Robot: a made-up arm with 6 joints. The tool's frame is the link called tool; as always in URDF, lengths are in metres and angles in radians. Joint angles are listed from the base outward.
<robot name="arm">
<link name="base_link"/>
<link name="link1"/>
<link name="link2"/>
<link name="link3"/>
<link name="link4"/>
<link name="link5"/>
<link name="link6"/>
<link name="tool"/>
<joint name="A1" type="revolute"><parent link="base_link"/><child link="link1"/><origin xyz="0.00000 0.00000 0.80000"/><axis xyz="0 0 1"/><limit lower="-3.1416" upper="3.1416"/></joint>
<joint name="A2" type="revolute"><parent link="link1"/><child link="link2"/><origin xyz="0.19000 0.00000 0.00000"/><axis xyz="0 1 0"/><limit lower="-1.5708" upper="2.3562"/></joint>
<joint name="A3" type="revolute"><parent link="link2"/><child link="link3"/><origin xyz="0.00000 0.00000 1.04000"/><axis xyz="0 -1 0"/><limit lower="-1.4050" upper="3.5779"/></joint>
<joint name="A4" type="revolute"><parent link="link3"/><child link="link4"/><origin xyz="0.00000 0.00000 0.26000"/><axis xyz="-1 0 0"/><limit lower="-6.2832" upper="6.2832"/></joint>
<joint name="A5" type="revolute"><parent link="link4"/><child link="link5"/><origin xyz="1.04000 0.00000 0.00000"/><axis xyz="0 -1 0"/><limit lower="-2.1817" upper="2.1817"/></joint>
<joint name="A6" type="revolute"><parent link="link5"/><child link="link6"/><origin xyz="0.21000 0.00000 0.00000"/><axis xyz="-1 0 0"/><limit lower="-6.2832" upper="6.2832"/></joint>
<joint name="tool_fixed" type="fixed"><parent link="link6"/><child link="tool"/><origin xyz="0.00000 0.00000 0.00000"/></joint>
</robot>
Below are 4 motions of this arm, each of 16 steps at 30 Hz.
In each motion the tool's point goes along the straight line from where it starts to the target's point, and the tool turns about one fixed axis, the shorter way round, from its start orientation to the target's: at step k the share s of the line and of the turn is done. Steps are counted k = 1, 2, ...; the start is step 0. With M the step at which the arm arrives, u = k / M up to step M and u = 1 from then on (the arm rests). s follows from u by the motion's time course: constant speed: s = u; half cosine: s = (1 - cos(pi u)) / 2; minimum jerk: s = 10 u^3 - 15 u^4 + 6 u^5.
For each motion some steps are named. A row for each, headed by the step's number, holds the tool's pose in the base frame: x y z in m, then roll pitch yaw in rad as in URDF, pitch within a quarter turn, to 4 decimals.
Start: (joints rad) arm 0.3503 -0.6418 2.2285 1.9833 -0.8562 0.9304
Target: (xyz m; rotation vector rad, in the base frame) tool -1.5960 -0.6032 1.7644 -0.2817 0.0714 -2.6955
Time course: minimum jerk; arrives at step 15
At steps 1, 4, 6, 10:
1: -1.5038 -0.7038 1.6372 0.1630 0.1159 -2.0224
4: -1.5148 -0.6918 1.6524 0.1219 0.0899 -2.1076
6: -1.5329 -0.6720 1.6774 0.0598 0.0402 -2.2446
10: -1.5766 -0.6244 1.7376 -0.0585 -0.1102 -2.5625

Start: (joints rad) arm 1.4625 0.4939 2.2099 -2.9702 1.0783 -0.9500
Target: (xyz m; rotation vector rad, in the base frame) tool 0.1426 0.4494 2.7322 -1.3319 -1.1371 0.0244
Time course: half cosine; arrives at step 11
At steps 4, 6, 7, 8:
4: 0.0976 0.4394 2.8027 -2.0603 -0.6592 1.1604
6: 0.1154 0.4434 2.7749 -1.9603 -0.6730 1.0474
7: 0.1240 0.4453 2.7613 -1.9104 -0.6765 0.9912
8: 0.1316 0.4470 2.7494 -1.8664 -0.6778 0.9417

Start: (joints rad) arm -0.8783 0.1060 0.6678 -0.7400 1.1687 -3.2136
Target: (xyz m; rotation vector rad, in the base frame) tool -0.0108 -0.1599 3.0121 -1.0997 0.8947 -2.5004
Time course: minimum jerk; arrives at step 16
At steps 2, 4, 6, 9, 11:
2: 0.5515 -0.8684 2.7766 -1.0882 -0.8958 -2.5003
4: 0.5015 -0.8054 2.7975 -1.0663 -0.8706 -2.5082
6: 0.4034 -0.6818 2.8386 -1.0259 -0.8208 -2.5207
9: 0.2087 -0.4364 2.9202 -0.9537 -0.7213 -2.5358
11: 0.0921 -0.2895 2.9690 -0.9143 -0.6614 -2.5399

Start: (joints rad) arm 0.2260 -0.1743 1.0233 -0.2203 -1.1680 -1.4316
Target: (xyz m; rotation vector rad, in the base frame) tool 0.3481 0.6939 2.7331 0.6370 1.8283 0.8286
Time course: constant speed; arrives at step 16
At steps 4, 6, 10, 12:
4: 0.3374 0.2635 2.8548 1.4967 0.1641 0.7830
6: 0.3392 0.3353 2.8345 1.5168 0.2638 0.9645
10: 0.3428 0.4787 2.7940 1.6165 0.4434 1.3545
12: 0.3445 0.5504 2.7737 1.6973 0.5154 1.5690

